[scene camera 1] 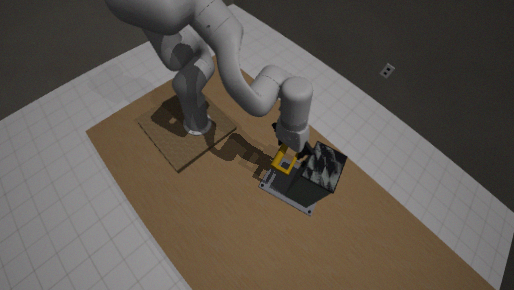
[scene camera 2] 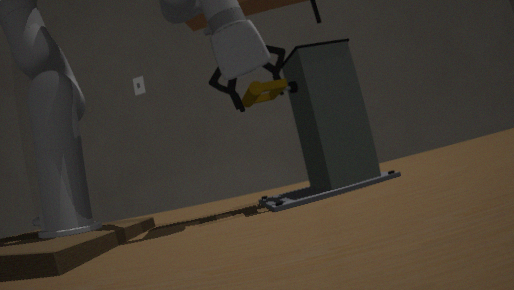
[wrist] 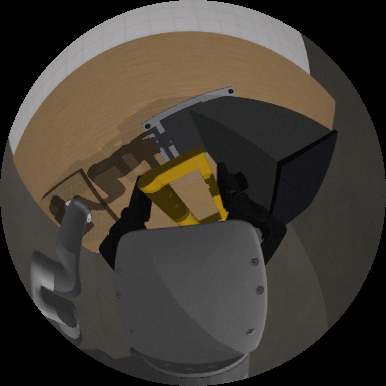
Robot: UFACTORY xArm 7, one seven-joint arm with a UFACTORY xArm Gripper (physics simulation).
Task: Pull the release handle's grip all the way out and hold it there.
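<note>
The release handle point(scene camera 1: 280, 167) point(scene camera 2: 254, 94) point(wrist: 172, 172) is a yellow rectangular loop with a thick outer grip bar. It sticks out high on the side of a dark box point(scene camera 1: 311, 188) point(scene camera 2: 332, 110) point(wrist: 242, 135). In scene camera 2, a short thin rod shows between the loop and a black collar point(scene camera 2: 293, 87) on the box. My gripper point(scene camera 1: 291, 146) point(scene camera 2: 261, 100) point(wrist: 181, 177) straddles the loop from above, fingers wide apart. One finger lies against the outer grip bar, the other against the box side of the loop. The contact surfaces are partly hidden.
The box stands on a grey base plate point(scene camera 1: 282, 198) point(scene camera 2: 345, 188) point(wrist: 185, 104) with dark bolts, on the wooden table point(scene camera 1: 225, 230) point(scene camera 2: 350, 245) point(wrist: 165, 60). The finger on the box side is close to the box wall. The arm's base stands on a wooden board point(scene camera 1: 165, 150) point(scene camera 2: 30, 262).
</note>
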